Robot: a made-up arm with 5 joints. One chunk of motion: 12 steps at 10 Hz.
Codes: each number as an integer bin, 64 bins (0 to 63) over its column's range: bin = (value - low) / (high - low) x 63, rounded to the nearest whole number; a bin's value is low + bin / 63 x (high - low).
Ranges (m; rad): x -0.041..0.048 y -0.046..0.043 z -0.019..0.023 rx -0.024..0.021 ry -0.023..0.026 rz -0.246..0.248
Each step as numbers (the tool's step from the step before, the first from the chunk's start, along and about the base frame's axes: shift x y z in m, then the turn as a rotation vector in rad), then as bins.
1 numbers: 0.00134 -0.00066 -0.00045 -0.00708 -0.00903 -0.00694
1 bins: 30 32 28 24 18 30
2 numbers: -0.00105 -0.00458 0.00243 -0.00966 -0.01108 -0.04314
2 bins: 28 29 32 20 15 26
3 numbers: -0.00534 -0.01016 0.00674 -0.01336 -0.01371 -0.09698
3 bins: 25 25 39 15 12 19
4 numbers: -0.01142 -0.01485 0.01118 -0.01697 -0.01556 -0.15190
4 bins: 21 22 45 10 10 12
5 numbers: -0.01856 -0.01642 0.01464 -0.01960 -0.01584 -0.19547
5 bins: 16 21 50 6 9 6
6 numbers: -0.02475 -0.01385 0.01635 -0.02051 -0.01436 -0.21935
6 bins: 12 23 53 5 11 3
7 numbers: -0.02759 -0.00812 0.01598 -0.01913 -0.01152 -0.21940
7 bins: 9 27 52 7 15 3
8 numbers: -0.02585 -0.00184 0.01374 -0.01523 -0.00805 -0.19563
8 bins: 11 31 49 12 19 6
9 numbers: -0.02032 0.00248 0.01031 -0.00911 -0.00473 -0.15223
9 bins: 15 34 44 21 23 12
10 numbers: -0.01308 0.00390 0.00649 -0.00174 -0.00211 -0.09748
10 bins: 20 35 38 31 27 19
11 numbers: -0.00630 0.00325 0.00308 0.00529 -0.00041 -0.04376
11 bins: 25 35 33 41 29 26
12 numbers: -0.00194 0.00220 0.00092 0.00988 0.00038 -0.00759
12 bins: 28 34 30 47 30 30
